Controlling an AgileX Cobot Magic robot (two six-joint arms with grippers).
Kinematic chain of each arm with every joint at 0, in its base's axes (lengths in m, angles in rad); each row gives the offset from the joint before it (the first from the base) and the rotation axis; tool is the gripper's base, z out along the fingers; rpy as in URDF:
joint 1: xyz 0 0 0.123 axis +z
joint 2: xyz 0 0 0 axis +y
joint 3: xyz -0.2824 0 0.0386 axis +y
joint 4: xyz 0.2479 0 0.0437 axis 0.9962 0 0.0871
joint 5: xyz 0 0 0 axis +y
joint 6: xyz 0.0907 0 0.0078 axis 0.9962 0 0.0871
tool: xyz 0 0 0 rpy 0 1.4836 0
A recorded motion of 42 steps. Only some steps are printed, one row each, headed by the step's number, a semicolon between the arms.
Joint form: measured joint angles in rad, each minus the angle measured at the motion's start. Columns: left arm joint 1, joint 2, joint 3, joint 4, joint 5, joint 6; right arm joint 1, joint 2, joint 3, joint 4, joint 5, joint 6.
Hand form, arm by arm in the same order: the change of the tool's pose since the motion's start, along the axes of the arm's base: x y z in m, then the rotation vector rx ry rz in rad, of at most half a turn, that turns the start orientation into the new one. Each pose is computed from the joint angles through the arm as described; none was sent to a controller.
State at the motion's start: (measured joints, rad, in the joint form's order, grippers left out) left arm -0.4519 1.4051 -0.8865 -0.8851 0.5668 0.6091; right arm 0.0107 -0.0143 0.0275 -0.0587 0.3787 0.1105
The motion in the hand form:
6: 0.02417 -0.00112 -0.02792 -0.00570 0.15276 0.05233; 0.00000 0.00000 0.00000 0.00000 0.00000 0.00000
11: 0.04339 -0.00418 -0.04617 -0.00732 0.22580 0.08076; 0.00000 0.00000 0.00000 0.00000 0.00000 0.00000
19: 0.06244 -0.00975 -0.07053 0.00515 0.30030 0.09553; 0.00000 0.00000 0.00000 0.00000 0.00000 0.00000
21: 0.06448 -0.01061 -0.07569 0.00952 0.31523 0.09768; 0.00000 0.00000 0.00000 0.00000 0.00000 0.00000
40: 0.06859 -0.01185 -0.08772 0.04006 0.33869 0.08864; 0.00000 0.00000 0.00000 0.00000 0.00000 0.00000
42: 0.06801 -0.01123 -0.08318 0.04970 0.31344 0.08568; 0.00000 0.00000 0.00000 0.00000 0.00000 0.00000
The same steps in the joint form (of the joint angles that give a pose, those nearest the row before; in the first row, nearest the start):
6: 0.0437 0.1335 -0.0387 -0.0383 0.0446 -0.0322; 0.0000 0.0000 0.0000 0.0000 0.0000 0.0000
11: 0.0633 0.2335 -0.0851 -0.0599 0.0590 -0.0423; 0.0000 0.0000 0.0000 0.0000 0.0000 0.0000
19: 0.0723 0.3496 -0.1393 -0.0693 0.0714 -0.0518; 0.0000 0.0000 0.0000 0.0000 0.0000 0.0000
21: 0.0724 0.3683 -0.1443 -0.0698 0.0725 -0.0543; 0.0000 0.0000 0.0000 0.0000 0.0000 0.0000
40: 0.0715 0.4099 -0.1578 -0.0434 0.0754 -0.0616; 0.0000 0.0000 0.0000 0.0000 0.0000 0.0000
42: 0.0691 0.3949 -0.1576 -0.0243 0.0651 -0.0653; 0.0000 0.0000 0.0000 0.0000 0.0000 0.0000

